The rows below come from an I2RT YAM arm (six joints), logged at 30 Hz.
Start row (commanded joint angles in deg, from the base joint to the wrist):
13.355 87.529 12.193 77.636 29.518 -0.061
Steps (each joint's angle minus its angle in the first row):
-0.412 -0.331 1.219 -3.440 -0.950 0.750
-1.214 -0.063 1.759 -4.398 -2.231 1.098
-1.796 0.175 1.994 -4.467 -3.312 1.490
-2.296 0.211 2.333 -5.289 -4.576 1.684
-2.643 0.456 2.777 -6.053 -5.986 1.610
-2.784 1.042 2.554 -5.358 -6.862 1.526
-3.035 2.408 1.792 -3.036 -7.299 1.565
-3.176 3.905 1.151 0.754 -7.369 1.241
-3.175 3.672 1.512 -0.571 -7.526 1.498
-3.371 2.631 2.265 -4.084 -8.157 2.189
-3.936 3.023 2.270 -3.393 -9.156 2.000
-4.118 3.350 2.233 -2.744 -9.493 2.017
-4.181 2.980 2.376 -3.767 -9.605 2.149
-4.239 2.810 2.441 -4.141 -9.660 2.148
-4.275 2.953 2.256 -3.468 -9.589 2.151
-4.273 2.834 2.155 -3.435 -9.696 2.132
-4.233 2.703 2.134 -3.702 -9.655 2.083
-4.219 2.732 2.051 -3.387 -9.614 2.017
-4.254 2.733 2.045 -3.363 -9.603 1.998
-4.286 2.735 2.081 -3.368 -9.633 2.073
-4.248 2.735 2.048 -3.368 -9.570 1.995
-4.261 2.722 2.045 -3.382 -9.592 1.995
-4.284 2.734 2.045 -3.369 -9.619 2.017
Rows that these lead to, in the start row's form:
12.943 87.198 13.412 74.196 28.568 0.689
12.141 87.466 13.952 73.238 27.287 1.037
11.559 87.704 14.187 73.169 26.206 1.429
11.059 87.740 14.526 72.347 24.942 1.623
10.712 87.985 14.970 71.583 23.532 1.549
10.571 88.571 14.747 72.278 22.656 1.465
10.320 89.937 13.985 74.600 22.219 1.504
10.179 91.434 13.344 78.390 22.149 1.180
10.180 91.201 13.705 77.065 21.992 1.437
9.984 90.160 14.458 73.552 21.361 2.128
9.419 90.552 14.463 74.243 20.362 1.939
9.237 90.879 14.426 74.892 20.025 1.956
9.174 90.509 14.569 73.869 19.913 2.088
9.116 90.339 14.634 73.495 19.858 2.087
9.080 90.482 14.449 74.168 19.929 2.090
9.082 90.363 14.348 74.201 19.822 2.071
9.122 90.232 14.327 73.934 19.863 2.022
9.136 90.261 14.244 74.249 19.904 1.956
9.101 90.262 14.238 74.273 19.915 1.937
9.069 90.264 14.274 74.268 19.885 2.012
9.107 90.264 14.241 74.268 19.948 1.934
9.094 90.251 14.238 74.254 19.926 1.934
9.071 90.263 14.238 74.267 19.899 1.956

